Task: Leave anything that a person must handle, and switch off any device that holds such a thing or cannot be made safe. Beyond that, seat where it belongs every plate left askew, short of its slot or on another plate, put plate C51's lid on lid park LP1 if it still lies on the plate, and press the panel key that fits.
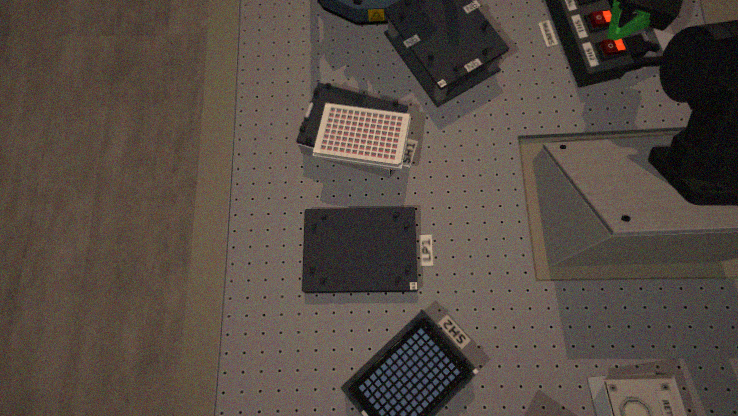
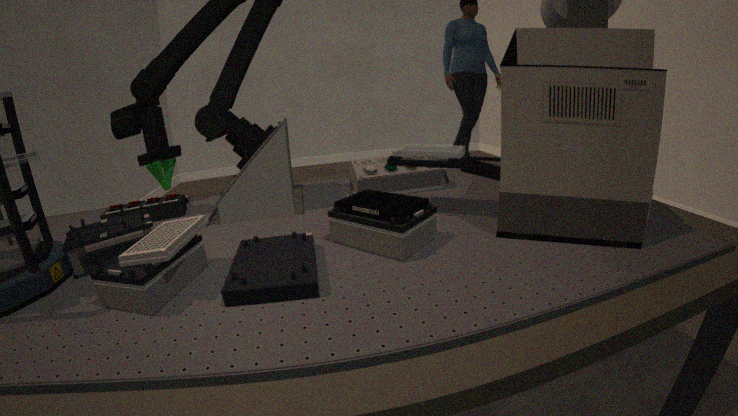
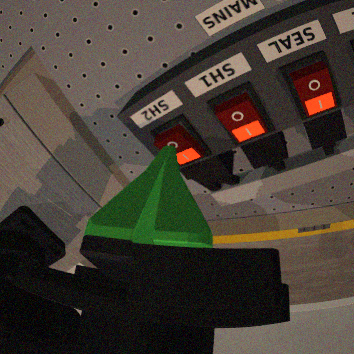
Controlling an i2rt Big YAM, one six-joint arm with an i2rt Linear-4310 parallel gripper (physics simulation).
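Pixels of known places: gripper, fingertip midpoint: [image 1: 611, 38] [image 2: 167, 190] [image 3: 169, 152]; arm's base, origin of the base link: [image 1: 708, 179] [image 2: 258, 148] [image 3: 17, 246].
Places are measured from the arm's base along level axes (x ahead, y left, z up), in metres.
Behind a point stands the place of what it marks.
Note:
My gripper [image 1: 612, 35] @(x 0.055, y -0.238, z -0.064 m) [image 2: 166, 187] @(x 0.055, y -0.238, z -0.064 m) [image 3: 169, 152] @(x 0.055, y -0.238, z -0.064 m) is shut and empty, fingertips at the SH2 switch [image 1: 613, 46] @(x 0.047, y -0.234, z -0.079 m) [image 3: 188, 156] @(x 0.036, y -0.241, z -0.080 m) of the mains strip [image 1: 583, 69] @(x 0.082, y -0.209, z -0.098 m) [image 3: 267, 75] @(x 0.081, y -0.306, z -0.089 m), hiding part of it; contact cannot be told. The SH2, SH1 [image 1: 601, 19] @(x 0.060, y -0.280, z -0.078 m) [image 3: 240, 117] @(x 0.062, y -0.285, z -0.077 m) and SEAL [image 3: 314, 90] @(x 0.072, y -0.332, z -0.079 m) switches glow orange at their I ends. A white plate [image 1: 361, 134] @(x 0.412, y -0.081, z -0.055 m) [image 2: 165, 240] @(x 0.441, y -0.067, z -0.052 m) lies askew on shaker SH1 [image 1: 311, 108] @(x 0.489, y -0.128, z -0.069 m) [image 2: 155, 289] @(x 0.492, y -0.074, z -0.098 m), overhanging one side. A black plate with blue wells [image 1: 410, 369] @(x 0.340, y 0.231, z -0.060 m) [image 2: 382, 204] @(x 0.356, y 0.242, z -0.062 m) sits on shaker SH2 [image 2: 372, 235] @(x 0.388, y 0.220, z -0.097 m). Lid park LP1 [image 1: 359, 250] @(x 0.412, y 0.077, z -0.105 m) [image 2: 273, 268] @(x 0.445, y 0.078, z -0.105 m) bears no lid.
A dark N6 stand [image 1: 449, 46] @(x 0.285, y -0.233, z -0.069 m) is beside a blue-based device [image 1: 351, 10] @(x 0.440, y -0.319, z -0.098 m) [image 2: 31, 279] @(x 0.447, y -0.323, z -0.094 m). The arm's angled mount [image 1: 578, 242] @(x 0.140, y 0.075, z -0.023 m) [image 2: 258, 180] @(x 0.144, y 0.019, z -0.050 m) stands near the strip. A key panel [image 2: 403, 179] @(x 0.084, y 0.341, z -0.095 m) and a tall pale box [image 2: 578, 155] @(x 0.450, y 0.530, z 0.014 m) stand farther right. A person [image 2: 467, 51] is in the background.

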